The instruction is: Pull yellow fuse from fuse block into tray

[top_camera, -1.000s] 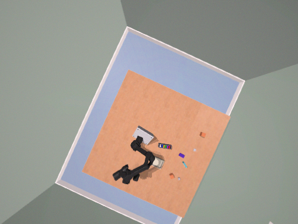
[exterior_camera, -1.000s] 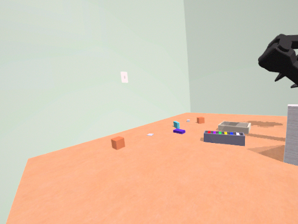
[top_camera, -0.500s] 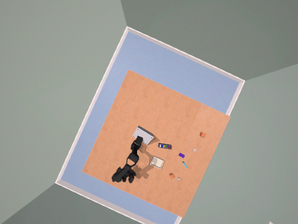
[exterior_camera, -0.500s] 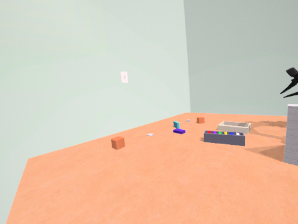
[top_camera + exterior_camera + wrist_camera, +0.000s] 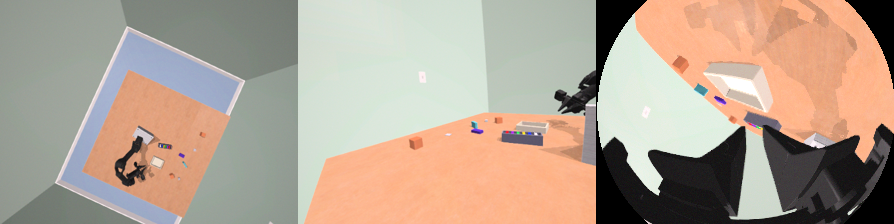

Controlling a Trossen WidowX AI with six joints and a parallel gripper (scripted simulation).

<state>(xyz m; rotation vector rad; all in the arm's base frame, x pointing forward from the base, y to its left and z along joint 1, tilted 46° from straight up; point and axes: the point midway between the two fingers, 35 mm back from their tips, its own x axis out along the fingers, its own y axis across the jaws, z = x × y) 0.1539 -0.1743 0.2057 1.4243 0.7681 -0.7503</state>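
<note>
The yellow fuse lies 110 mm ahead of my gripper tip, 260 mm to the left of it and 60 mm below it. From my gripper tip the other things lie so: teal block (410 mm ahead, 150 mm to the left, 70 mm below); then purple block (350 mm ahead, 230 mm to the left, 80 mm below); then pale tray (110 mm ahead, 50 mm to the left, 90 mm below).
</note>
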